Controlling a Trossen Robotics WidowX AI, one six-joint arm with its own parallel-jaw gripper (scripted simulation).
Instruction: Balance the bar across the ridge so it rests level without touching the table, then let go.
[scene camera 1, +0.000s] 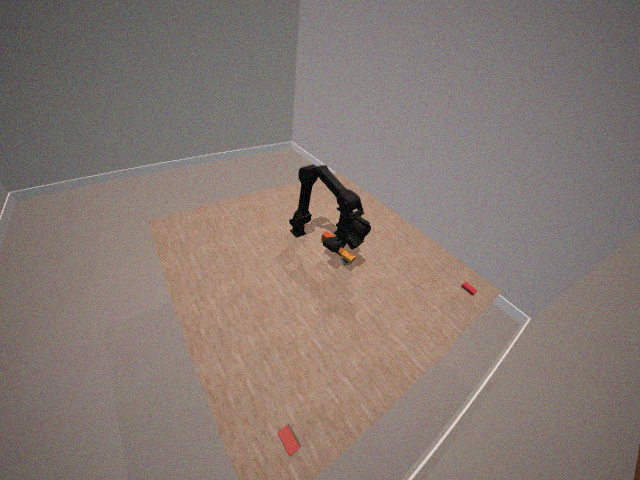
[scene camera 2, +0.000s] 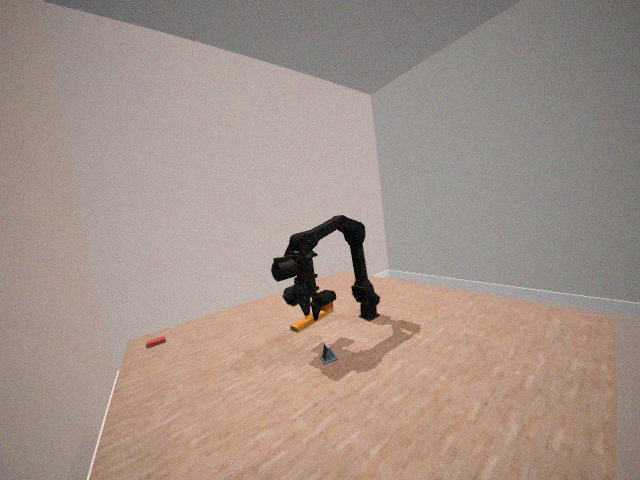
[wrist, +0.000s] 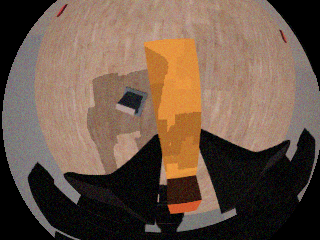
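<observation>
The gripper (scene camera 2: 311, 319), which is visible in the wrist view (wrist: 179, 136) too, carries a bar (wrist: 174, 78).
</observation>
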